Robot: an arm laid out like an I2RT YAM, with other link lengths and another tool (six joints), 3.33 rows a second.
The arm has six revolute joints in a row. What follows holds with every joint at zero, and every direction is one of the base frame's. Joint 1 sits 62.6 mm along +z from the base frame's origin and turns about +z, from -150.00 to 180.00 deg. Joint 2 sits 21.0 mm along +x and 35.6 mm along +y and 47.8 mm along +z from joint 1 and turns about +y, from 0.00 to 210.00 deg. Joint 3 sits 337.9 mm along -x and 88.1 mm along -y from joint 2 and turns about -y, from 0.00 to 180.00 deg. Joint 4 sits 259.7 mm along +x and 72.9 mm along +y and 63.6 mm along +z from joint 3 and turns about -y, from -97.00 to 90.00 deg. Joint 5 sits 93.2 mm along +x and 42.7 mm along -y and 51.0 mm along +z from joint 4 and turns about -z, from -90.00 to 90.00 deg. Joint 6 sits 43.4 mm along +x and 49.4 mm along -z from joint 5 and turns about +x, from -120.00 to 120.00 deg. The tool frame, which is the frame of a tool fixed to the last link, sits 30.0 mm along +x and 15.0 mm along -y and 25.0 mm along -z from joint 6; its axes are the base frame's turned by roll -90.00, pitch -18.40 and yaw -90.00 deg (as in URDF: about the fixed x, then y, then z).
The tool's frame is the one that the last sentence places.
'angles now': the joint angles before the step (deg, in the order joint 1, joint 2, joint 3, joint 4, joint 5, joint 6). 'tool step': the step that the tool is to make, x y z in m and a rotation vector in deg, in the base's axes. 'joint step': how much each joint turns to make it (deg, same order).
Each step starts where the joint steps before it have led.
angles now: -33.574, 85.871, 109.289, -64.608, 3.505, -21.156
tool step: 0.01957, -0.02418, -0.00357, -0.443, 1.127, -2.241
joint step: -1.219, 5.116, 4.166, 0.272, 1.428, -0.071
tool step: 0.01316, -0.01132, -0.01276, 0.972, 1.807, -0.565
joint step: -0.197, 2.748, 0.567, 0.135, 0.430, 0.078
